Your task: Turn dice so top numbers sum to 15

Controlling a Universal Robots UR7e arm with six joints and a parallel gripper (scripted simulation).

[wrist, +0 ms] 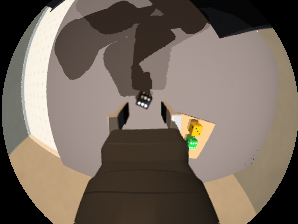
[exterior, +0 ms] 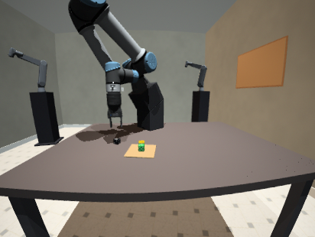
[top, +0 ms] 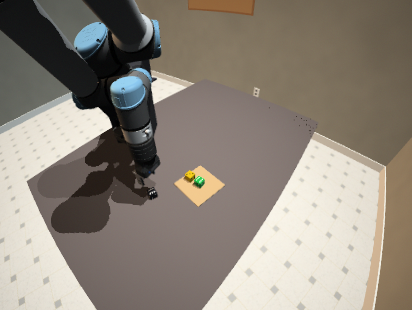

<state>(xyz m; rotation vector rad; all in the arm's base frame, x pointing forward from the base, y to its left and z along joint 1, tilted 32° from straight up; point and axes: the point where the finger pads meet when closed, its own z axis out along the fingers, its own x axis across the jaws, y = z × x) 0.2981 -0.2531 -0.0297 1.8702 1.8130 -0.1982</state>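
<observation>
My gripper is now 100 mm above the black die. From my hand the other things lie so: yellow die 130 mm to the left, 100 mm below, 100 mm ahead; then green die 140 mm ahead, 120 mm to the left, 100 mm below; then tan mat 140 mm ahead, 120 mm to the left, 120 mm below.
</observation>
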